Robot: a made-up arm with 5 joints.
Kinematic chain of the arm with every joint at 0, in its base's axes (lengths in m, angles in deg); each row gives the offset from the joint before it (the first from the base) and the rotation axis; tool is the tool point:
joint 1: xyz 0 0 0.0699 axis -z
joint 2: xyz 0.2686 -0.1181 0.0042 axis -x
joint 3: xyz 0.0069 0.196 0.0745 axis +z
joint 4: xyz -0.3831 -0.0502 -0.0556 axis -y
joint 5: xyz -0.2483 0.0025 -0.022 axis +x
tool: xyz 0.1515 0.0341 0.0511
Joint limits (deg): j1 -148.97..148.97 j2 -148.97..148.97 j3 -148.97..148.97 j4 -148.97..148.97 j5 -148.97..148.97
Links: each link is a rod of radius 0.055 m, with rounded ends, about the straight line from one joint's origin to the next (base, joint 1, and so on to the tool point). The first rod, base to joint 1, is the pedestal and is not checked.
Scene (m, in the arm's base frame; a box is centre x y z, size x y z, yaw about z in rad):
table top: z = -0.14
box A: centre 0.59 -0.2 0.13 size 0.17 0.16 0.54 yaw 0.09
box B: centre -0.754 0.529 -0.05 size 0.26 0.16 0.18 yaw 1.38
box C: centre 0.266 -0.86 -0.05 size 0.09 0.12 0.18 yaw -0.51
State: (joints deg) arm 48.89 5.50 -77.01 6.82 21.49
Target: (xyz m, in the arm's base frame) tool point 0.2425 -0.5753 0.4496
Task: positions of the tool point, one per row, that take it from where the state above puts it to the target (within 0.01 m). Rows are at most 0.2 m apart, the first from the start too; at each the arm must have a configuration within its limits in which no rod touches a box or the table.
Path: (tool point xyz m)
1: 0.4949 0.2010 0.1912
2: 0.4620 0.1372 0.3167
3: 0.3980 0.0776 0.4259
4: 0.3079 0.0336 0.5133
5: 0.2012 0.0135 0.5755
6: 0.2782 -0.1214 0.5937
7: 0.3173 -0.2775 0.5742
8: 0.3066 -0.4357 0.5227
9: 0.2425 -0.5753 0.4496

